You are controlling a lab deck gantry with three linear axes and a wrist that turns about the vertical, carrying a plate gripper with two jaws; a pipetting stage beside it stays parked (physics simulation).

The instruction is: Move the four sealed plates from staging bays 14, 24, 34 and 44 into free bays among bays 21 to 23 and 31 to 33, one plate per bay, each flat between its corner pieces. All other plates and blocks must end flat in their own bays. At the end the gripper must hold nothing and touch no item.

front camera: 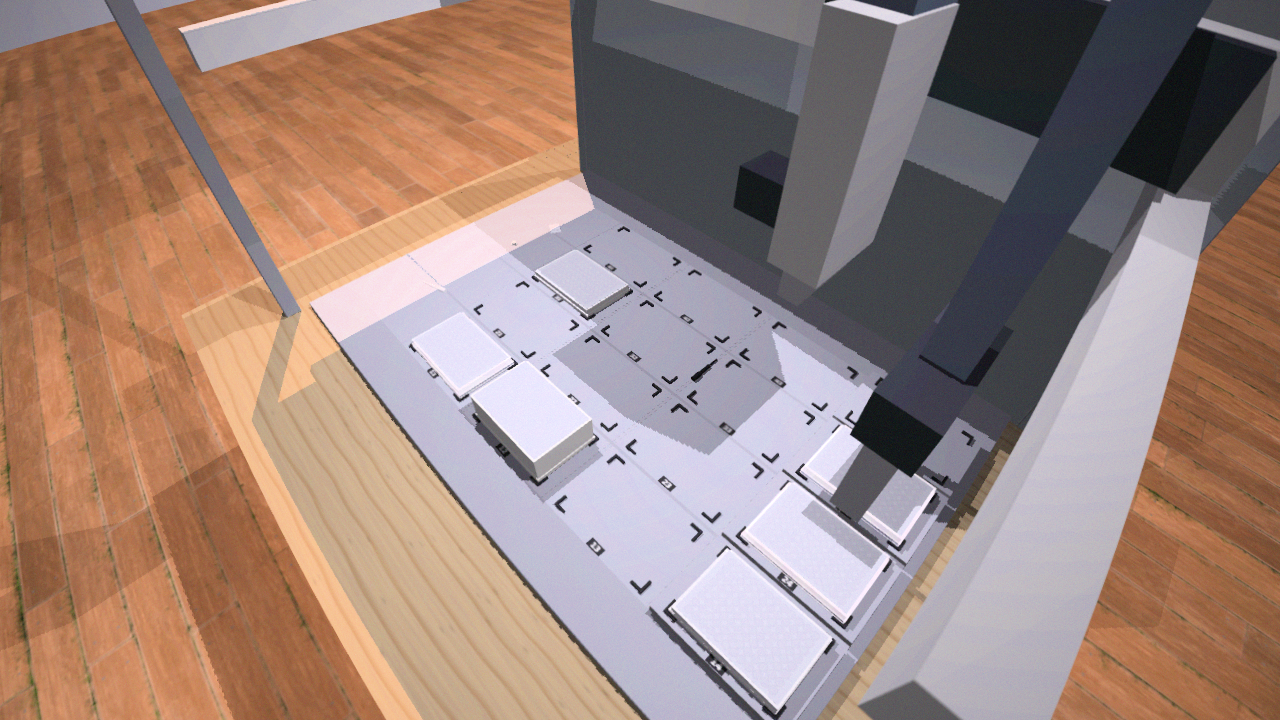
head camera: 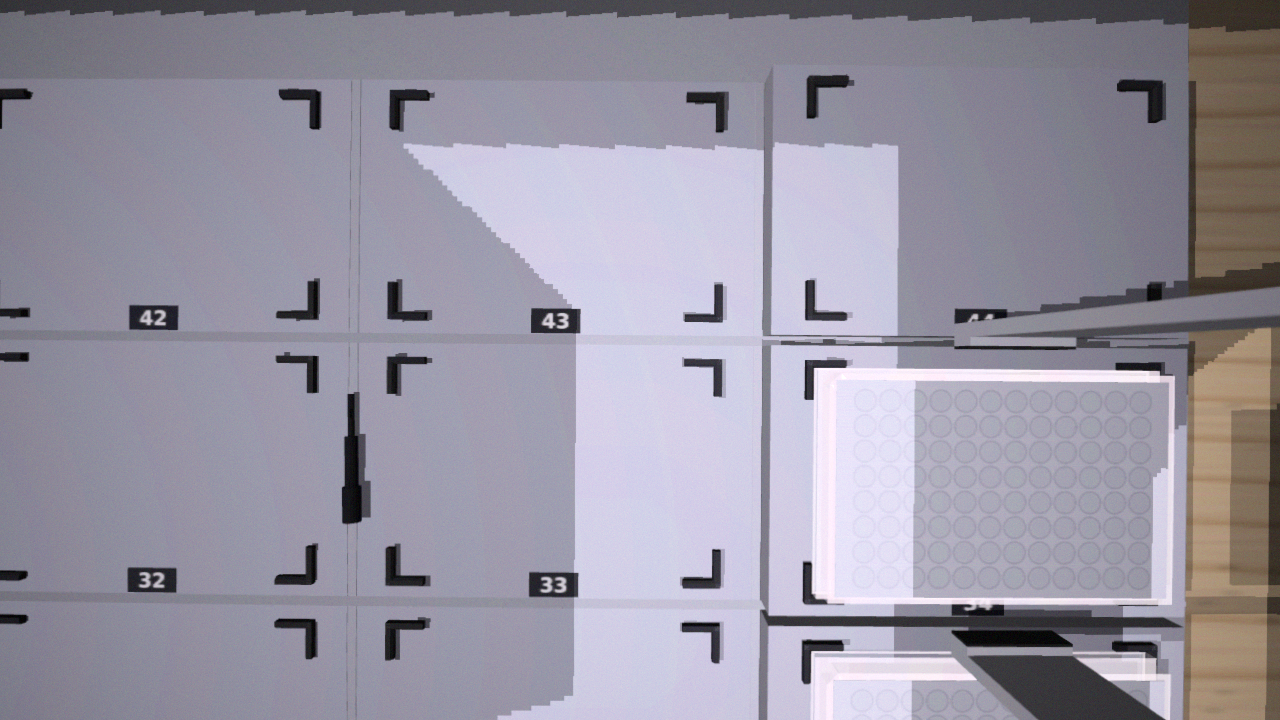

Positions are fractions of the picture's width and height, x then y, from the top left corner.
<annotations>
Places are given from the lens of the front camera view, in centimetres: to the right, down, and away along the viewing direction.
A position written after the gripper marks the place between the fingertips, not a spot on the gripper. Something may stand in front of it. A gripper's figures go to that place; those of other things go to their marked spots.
gripper (front camera: 0.68, 0.66): 26, 13, 57
tall white block (front camera: 0.42, 0.59): -12, 7, 60
staging bay 44 (front camera: 0.74, 0.64): 37, 12, 60
grey wall (front camera: 0.53, 0.15): 5, -40, 81
bay 22 (front camera: 0.48, 0.54): -4, 4, 68
The marked spots on the grey wall and the staging bay 44 are 64 cm apart.
</annotations>
